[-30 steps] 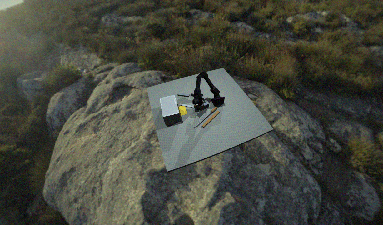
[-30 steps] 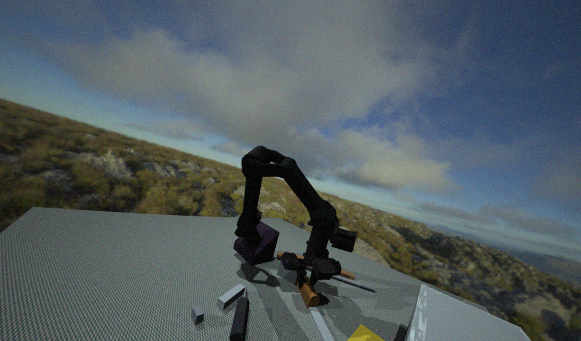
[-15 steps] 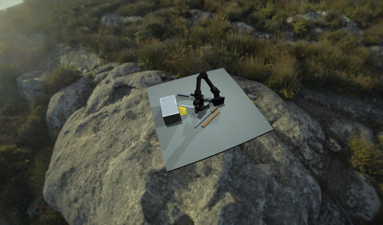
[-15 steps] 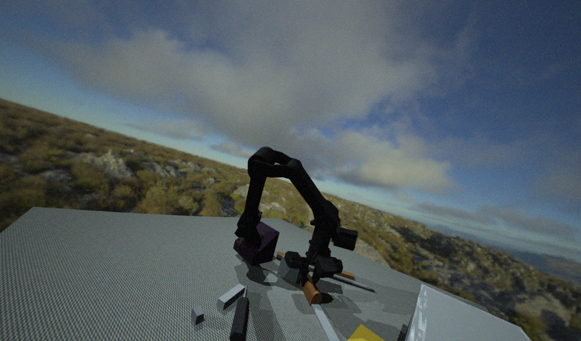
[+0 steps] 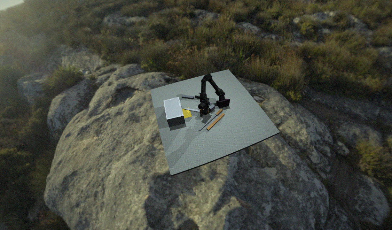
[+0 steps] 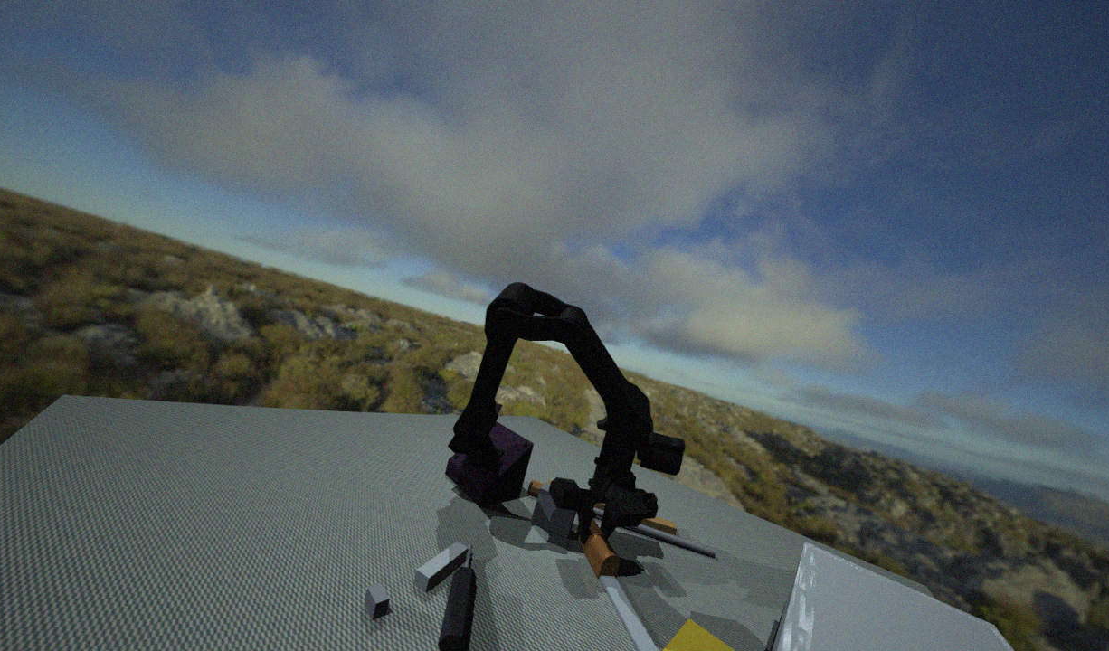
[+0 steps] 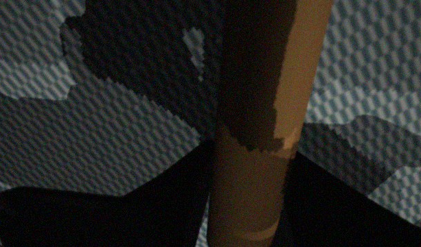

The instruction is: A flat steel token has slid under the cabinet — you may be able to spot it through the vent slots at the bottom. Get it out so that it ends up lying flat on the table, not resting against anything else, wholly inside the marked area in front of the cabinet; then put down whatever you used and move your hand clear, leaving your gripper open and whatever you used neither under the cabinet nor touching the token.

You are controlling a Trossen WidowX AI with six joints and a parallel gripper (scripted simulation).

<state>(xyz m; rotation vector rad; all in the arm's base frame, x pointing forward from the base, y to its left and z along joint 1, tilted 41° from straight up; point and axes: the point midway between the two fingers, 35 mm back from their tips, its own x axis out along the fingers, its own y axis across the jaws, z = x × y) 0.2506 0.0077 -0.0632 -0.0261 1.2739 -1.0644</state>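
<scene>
Now: gripper tip 8 cm past the grey block, 2 cm below it and 1 cm to the left of it. From my gripper tip the other things lie so: grey bar: 24 cm to the right, 9 cm behind; then small grey cube: 34 cm to the right, 8 cm behind; then wooden stick: 17 cm to the left, 5 cm behind.
</scene>
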